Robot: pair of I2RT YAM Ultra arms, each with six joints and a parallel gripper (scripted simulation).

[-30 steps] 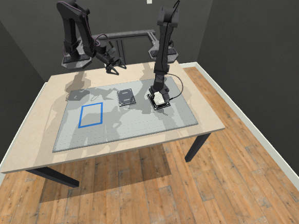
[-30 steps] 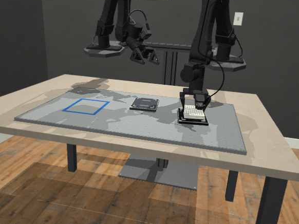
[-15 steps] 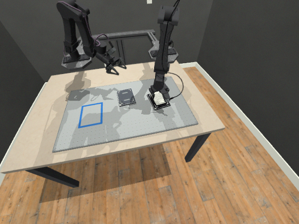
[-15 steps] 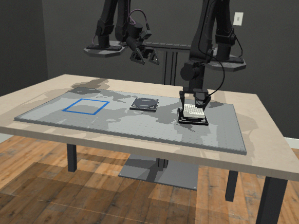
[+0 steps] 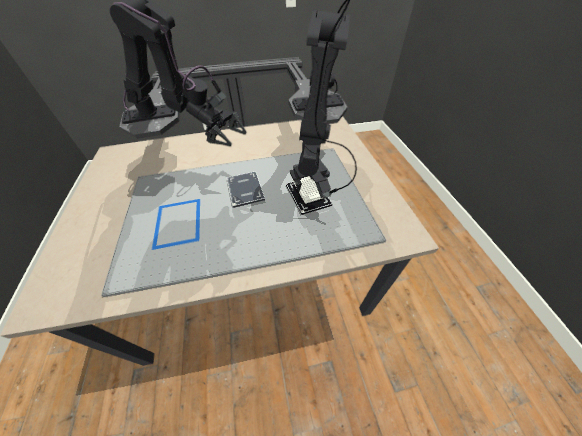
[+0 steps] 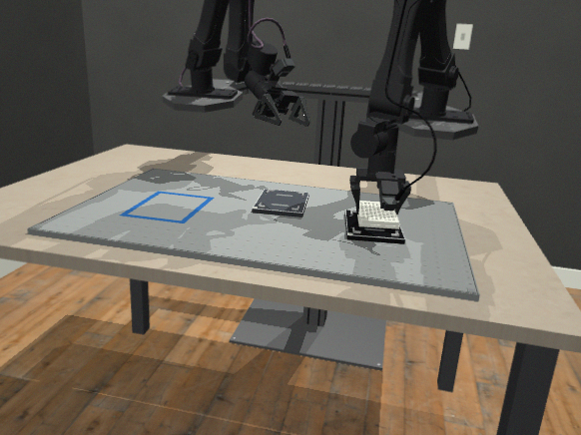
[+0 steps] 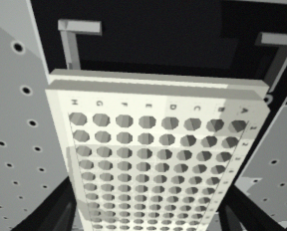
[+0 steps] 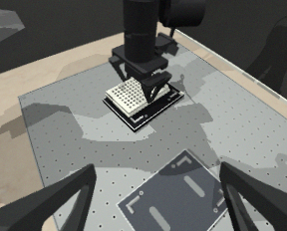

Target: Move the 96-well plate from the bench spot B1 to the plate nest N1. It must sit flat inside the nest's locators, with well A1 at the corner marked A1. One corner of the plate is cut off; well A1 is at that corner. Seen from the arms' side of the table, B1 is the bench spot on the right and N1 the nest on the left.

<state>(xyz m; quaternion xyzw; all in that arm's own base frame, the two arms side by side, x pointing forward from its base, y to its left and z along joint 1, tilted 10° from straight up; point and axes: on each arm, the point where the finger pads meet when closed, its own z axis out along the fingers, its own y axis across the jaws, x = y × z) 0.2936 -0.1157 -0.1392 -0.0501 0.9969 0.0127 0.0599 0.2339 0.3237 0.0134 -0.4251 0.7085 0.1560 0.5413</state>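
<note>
Right now the black plate nest is 3 cm below my left hand and 1 cm ahead of it. From my left hand the other things lie so: white 96-well plate 1 cm below.
</note>
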